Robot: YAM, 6 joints.
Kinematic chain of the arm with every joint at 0, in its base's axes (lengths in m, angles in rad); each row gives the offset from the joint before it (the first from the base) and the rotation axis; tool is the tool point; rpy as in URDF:
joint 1: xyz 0 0 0.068 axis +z
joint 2: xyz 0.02 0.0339 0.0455 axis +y
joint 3: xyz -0.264 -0.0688 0 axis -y
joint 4: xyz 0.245 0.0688 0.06 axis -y
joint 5: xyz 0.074 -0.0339 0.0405 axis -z
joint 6: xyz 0.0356 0 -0.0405 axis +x
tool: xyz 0 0 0 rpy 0 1.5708 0
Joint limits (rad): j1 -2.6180..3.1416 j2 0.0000..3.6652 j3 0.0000..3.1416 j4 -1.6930..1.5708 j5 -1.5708..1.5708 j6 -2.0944..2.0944
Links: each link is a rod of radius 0.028 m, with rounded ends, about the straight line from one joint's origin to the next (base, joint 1, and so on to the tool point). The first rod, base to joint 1, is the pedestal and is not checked.
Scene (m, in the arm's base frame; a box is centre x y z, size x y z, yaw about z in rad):
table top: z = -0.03
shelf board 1: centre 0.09 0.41 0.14 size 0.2 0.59 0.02 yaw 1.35
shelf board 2: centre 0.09 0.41 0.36 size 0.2 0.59 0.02 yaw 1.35
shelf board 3: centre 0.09 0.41 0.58 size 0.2 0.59 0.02 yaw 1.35
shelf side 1: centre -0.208 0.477 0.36 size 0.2 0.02 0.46 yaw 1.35
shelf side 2: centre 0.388 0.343 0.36 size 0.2 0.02 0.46 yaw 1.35
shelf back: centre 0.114 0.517 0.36 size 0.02 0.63 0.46 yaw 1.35
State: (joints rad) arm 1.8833 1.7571 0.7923 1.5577 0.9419 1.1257
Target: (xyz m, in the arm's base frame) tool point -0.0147 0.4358 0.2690
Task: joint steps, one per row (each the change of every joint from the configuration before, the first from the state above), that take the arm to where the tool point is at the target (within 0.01 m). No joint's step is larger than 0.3 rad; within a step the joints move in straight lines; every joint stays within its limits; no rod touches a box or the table.
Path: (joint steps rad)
1: -0.1082 0.1472 0.2292 -0.0737 -0.0360 0.0000
2: -0.1081 0.1472 0.2293 -0.0737 -0.0360 0.0000

